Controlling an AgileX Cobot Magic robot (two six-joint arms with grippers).
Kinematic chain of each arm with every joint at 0, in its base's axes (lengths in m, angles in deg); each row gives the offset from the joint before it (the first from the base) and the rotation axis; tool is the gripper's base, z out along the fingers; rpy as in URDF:
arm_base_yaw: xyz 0 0 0.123 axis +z
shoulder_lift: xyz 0 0 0 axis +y
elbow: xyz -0.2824 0 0.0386 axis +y
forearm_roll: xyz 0.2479 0 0.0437 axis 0.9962 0 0.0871
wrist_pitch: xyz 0 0 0 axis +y
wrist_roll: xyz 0.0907 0 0.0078 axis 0.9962 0 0.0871
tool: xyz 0 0 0 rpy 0 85 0
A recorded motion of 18 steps. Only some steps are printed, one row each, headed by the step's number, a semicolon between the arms.
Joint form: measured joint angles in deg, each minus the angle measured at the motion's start. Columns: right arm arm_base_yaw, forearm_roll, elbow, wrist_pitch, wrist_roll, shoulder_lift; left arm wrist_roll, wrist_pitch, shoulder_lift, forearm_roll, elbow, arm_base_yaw.
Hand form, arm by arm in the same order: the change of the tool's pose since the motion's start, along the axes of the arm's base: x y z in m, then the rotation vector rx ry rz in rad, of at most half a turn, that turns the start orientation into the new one. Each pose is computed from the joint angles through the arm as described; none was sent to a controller.
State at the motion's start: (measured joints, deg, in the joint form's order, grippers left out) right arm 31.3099 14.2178 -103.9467 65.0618 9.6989 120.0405; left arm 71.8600 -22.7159 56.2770 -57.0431 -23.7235 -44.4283
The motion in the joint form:
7: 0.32 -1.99 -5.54 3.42 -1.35 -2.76; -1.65 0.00 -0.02 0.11 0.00 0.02
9: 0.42 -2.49 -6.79 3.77 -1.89 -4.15; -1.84 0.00 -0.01 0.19 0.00 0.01
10: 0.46 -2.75 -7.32 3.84 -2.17 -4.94; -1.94 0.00 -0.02 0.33 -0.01 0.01
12: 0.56 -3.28 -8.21 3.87 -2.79 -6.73; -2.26 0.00 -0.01 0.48 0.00 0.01
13: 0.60 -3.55 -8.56 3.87 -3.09 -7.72; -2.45 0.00 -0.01 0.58 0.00 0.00
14: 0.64 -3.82 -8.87 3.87 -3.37 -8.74; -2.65 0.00 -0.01 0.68 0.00 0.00
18: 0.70 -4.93 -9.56 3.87 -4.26 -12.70; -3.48 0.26 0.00 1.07 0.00 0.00
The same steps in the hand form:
7: -0.0025 -0.0014 0.0462 0.0142 -0.0988 0.0454; 0.0000 0.0000 0.0001 -0.0244 0.0103 0.0064
9: -0.0052 -0.0029 0.0627 0.0257 -0.1409 0.0570; 0.0000 0.0000 0.0001 -0.0263 0.0110 0.0063
10: -0.0069 -0.0041 0.0713 0.0320 -0.1637 0.0622; 0.0000 -0.0001 0.0003 -0.0265 0.0099 0.0056
12: -0.0114 -0.0069 0.0892 0.0453 -0.2121 0.0730; 0.0000 -0.0002 0.0003 -0.0295 0.0109 0.0057
13: -0.0142 -0.0087 0.0984 0.0519 -0.2365 0.0778; -0.0001 -0.0002 0.0003 -0.0313 0.0111 0.0055
14: -0.0173 -0.0107 0.1075 0.0583 -0.2607 0.0821; -0.0001 -0.0003 0.0003 -0.0333 0.0115 0.0056
18: -0.0303 -0.0202 0.1397 0.0778 -0.3464 0.0932; -0.0003 -0.0007 0.0002 -0.0410 0.0165 0.0025

